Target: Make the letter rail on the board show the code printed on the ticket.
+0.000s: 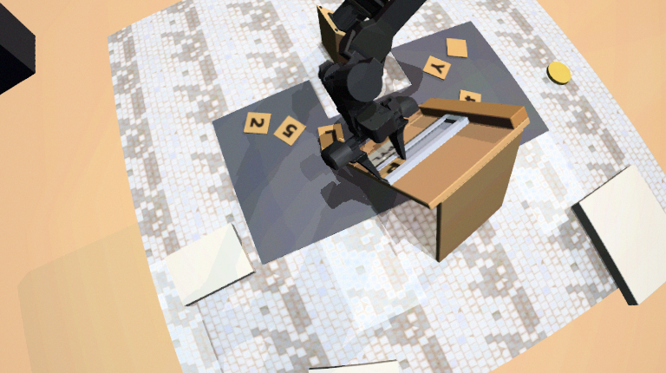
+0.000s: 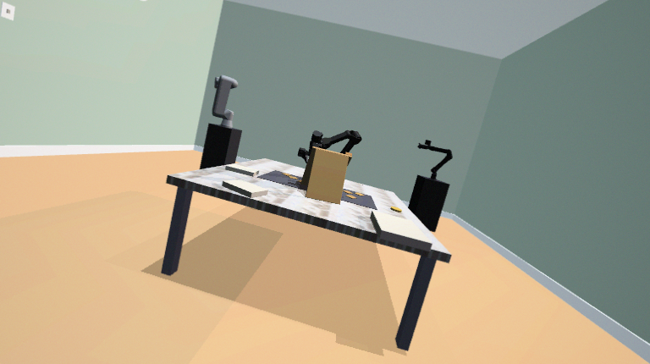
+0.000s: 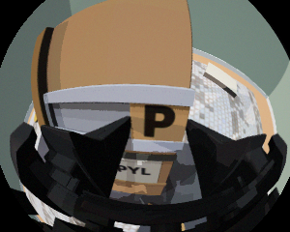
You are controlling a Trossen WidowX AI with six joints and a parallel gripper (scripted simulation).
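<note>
Right now my gripper tip is 60 mm past the white ticket, 20 mm to the right of it and 70 mm above it. Round my gripper tip: L tile (180 mm behind, 50 mm to the right, 160 mm below); then P tile (right at my gripper tip); then dark mat (190 mm behind, 80 mm to the left, 160 mm below).
</note>
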